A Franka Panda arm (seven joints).
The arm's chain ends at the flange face. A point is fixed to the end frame.
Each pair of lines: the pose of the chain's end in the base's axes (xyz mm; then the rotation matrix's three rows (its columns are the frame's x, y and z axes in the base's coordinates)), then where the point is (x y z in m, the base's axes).
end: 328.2 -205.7 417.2; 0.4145 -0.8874 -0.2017; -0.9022 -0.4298 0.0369; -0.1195 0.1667 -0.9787
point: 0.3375 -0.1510 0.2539
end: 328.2 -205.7 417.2; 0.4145 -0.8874 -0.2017; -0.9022 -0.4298 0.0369; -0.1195 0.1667 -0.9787
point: 0.3375 -0.1510 0.2539
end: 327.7 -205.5 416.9; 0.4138 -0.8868 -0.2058; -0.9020 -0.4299 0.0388; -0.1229 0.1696 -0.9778
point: 0.3363 -0.1505 0.2536
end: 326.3 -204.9 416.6; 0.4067 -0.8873 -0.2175; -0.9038 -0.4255 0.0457; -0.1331 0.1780 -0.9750
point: 0.3333 -0.1490 0.2536
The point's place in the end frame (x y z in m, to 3 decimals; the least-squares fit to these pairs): -0.026 -0.059 0.160
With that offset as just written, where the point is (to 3 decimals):
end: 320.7 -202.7 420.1; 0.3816 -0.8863 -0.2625; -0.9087 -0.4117 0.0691; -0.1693 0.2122 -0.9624
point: 0.321 -0.144 0.258
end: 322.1 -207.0 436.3; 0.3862 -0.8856 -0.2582; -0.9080 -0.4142 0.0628; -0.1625 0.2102 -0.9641
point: 0.323 -0.149 0.274
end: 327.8 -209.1 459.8; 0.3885 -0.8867 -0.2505; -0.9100 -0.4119 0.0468; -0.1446 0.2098 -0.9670
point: 0.330 -0.154 0.296
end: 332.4 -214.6 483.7; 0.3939 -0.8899 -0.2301; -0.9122 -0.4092 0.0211; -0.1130 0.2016 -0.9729
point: 0.338 -0.163 0.319
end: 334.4 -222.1 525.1; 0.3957 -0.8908 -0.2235; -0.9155 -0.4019 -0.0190; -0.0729 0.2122 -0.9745
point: 0.341 -0.178 0.359
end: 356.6 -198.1 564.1; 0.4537 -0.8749 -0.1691; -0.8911 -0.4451 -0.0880; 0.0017 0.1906 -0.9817
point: 0.369 -0.163 0.396
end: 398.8 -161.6 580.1; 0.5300 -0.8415 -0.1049; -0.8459 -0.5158 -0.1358; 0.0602 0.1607 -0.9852
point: 0.418 -0.131 0.411
